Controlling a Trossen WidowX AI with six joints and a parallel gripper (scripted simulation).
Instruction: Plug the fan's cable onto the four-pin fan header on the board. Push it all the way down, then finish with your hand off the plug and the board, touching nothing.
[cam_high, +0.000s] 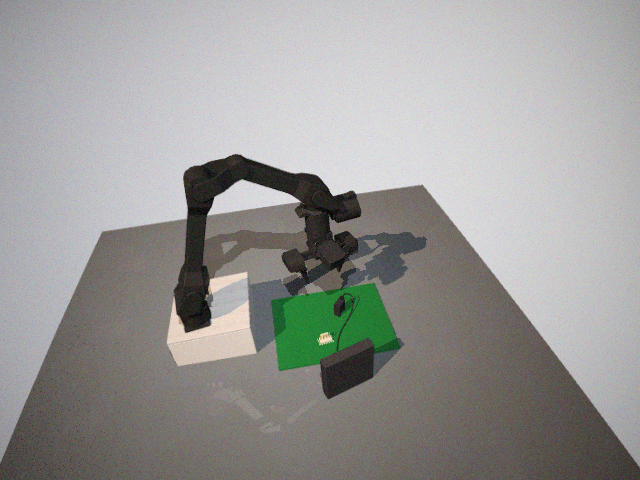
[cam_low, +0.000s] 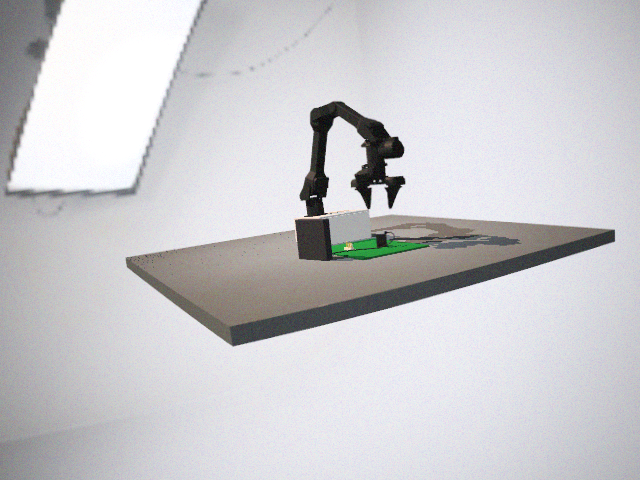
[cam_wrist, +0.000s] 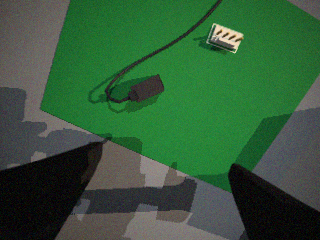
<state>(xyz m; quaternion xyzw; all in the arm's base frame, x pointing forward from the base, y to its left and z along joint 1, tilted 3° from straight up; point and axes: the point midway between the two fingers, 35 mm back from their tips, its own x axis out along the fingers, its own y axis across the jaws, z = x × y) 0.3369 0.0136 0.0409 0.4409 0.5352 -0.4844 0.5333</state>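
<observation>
Right now the black plug is 10 cm below my gripper tip, 3 cm to the right of it and 3 cm ahead of it. Round my gripper tip: dark fan (24 cm to the right, 6 cm below, 3 cm behind); then green board (13 cm below, 6 cm to the right); then four-pin fan header (12 cm below, 11 cm to the right, 4 cm behind).
</observation>
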